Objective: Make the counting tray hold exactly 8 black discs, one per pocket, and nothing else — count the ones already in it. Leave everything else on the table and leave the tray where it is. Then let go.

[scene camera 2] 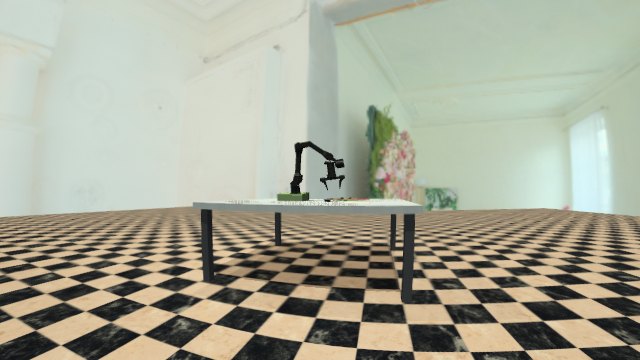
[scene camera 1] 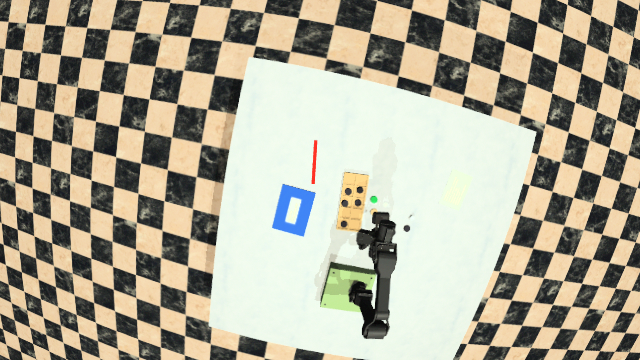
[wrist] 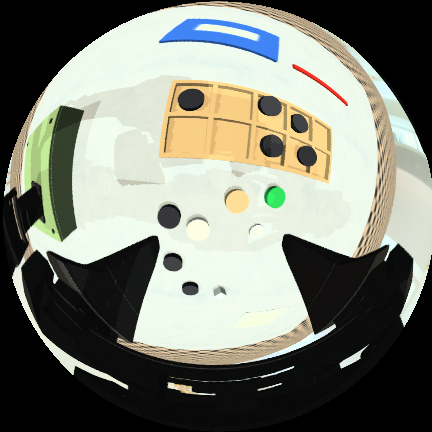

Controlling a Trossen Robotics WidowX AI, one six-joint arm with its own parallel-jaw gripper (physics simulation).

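Observation:
The tan counting tray (scene camera 1: 350, 178) (wrist: 186, 136) has two rows of pockets. In the wrist view, the far row has black discs in the first (wrist: 190, 99), third (wrist: 269, 106) and fourth (wrist: 299, 123) pockets from the left; the near row has them in the third (wrist: 271, 146) and fourth (wrist: 307, 156). The other pockets are empty. Three black discs lie loose on the table: one near the tray (wrist: 169, 216), a middle one (wrist: 173, 262) and a far one (wrist: 190, 288) (scene camera 1: 407, 228). My gripper (wrist: 221, 241) (scene camera 2: 333, 188) is open and empty, above the table beside the tray.
Beside the tray lie a tan disc (wrist: 237, 200), a green disc (wrist: 275, 196) (scene camera 1: 374, 199), a cream disc (wrist: 198, 229) and a small white disc (wrist: 256, 230). A blue frame (scene camera 1: 281, 207), a red stick (scene camera 1: 314, 162), a pale yellow patch (scene camera 1: 456, 189) and a small grey piece (wrist: 220, 291) are farther out.

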